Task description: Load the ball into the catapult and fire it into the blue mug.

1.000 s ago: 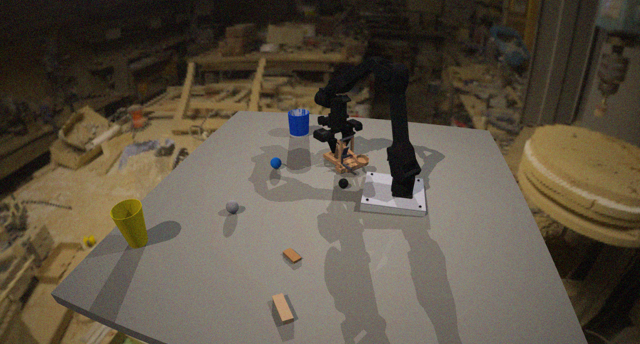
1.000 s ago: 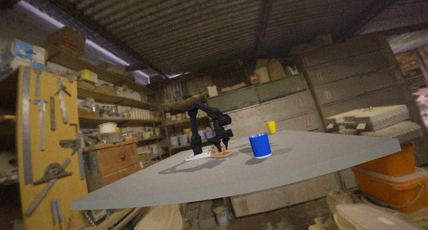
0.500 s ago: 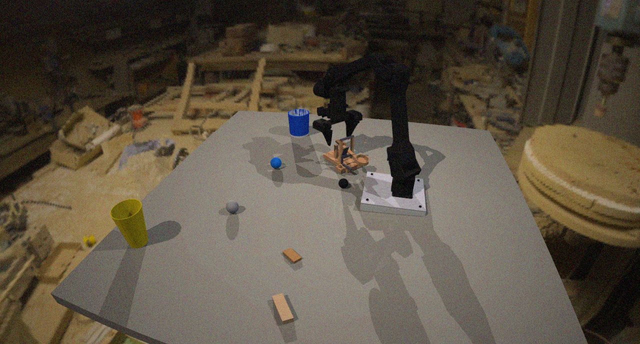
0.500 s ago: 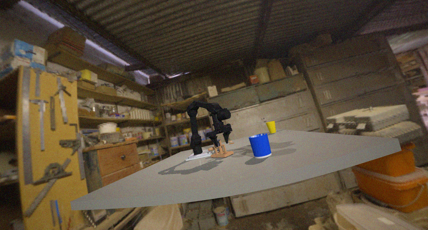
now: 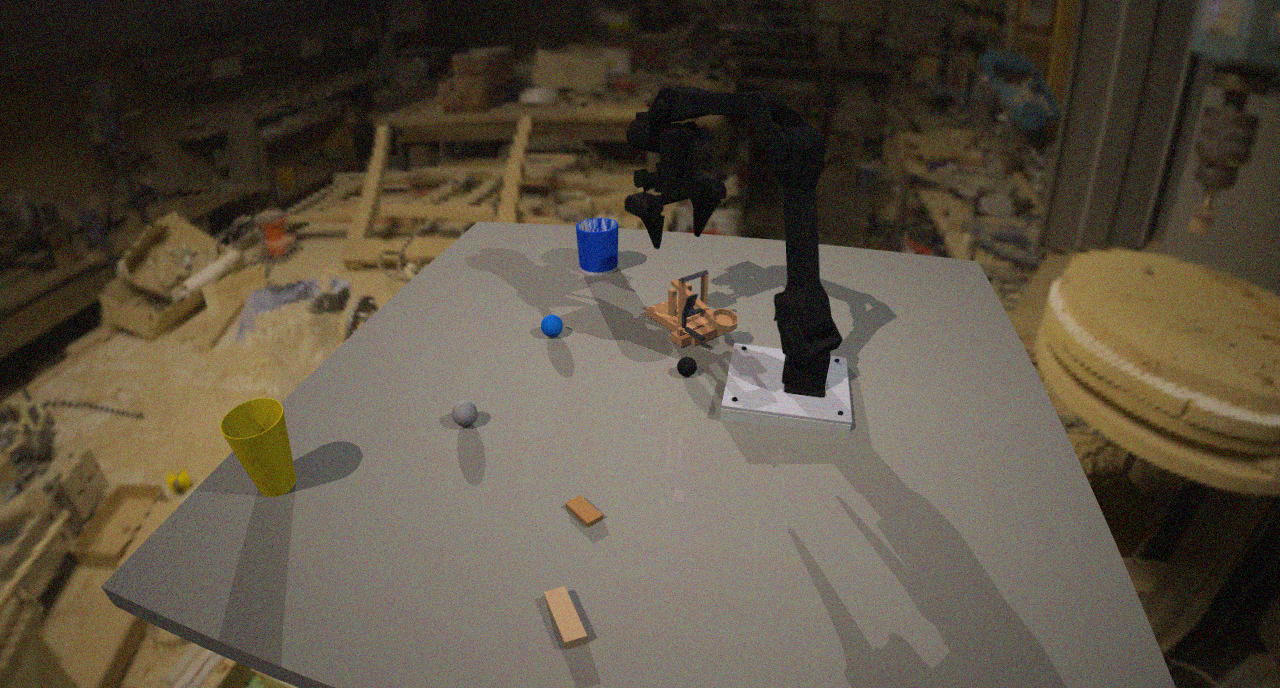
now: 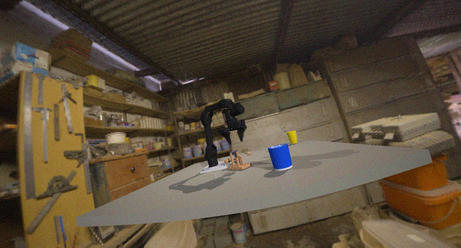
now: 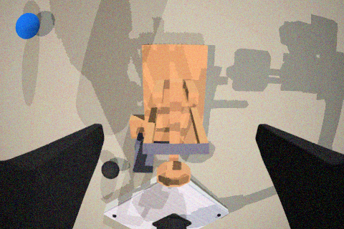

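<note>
Right now my gripper tip is 50 mm past the black ball, 190 mm to the right of it and 140 mm above it. From my gripper tip the other things lie so: blue ball (210 mm ahead, 110 mm to the left, 130 mm below); blue mug (200 mm ahead, 190 mm to the right, 120 mm below); wooden catapult (50 mm behind, 60 mm to the left, 100 mm below).
</note>
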